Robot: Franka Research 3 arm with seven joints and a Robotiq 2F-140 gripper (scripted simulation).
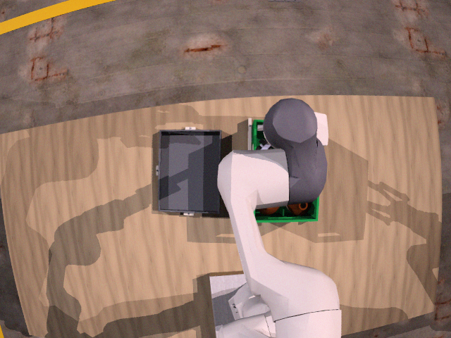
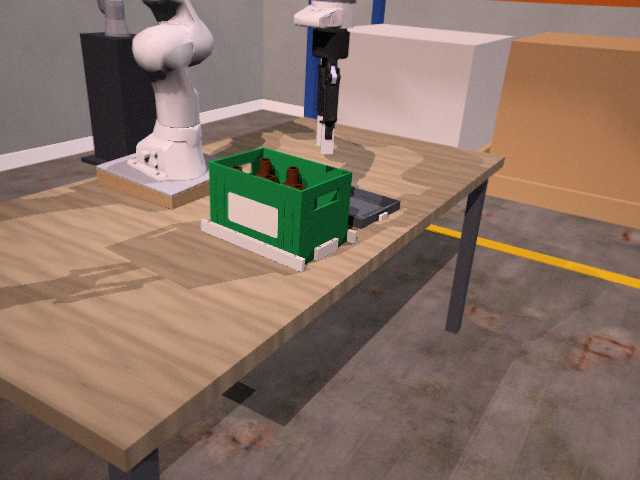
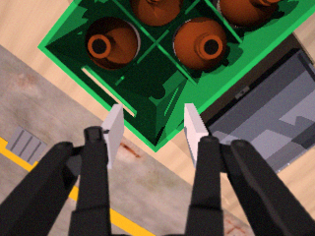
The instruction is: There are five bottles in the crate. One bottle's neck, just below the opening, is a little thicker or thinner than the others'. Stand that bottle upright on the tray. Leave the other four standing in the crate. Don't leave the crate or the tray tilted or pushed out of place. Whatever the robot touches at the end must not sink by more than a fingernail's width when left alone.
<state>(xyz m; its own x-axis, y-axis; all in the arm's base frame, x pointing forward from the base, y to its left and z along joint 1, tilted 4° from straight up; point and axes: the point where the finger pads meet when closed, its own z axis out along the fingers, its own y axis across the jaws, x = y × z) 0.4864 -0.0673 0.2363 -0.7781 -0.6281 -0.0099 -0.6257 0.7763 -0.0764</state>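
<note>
Now: hand 170 mm above the brown bottle, 90 mm to the left of it and 10 mm past it. Also, from my hand: dark grey tray 250 mm to the left, 250 mm below, 60 mm behind; green crate 170 mm below, 90 mm behind, 30 mm to the right.
</note>
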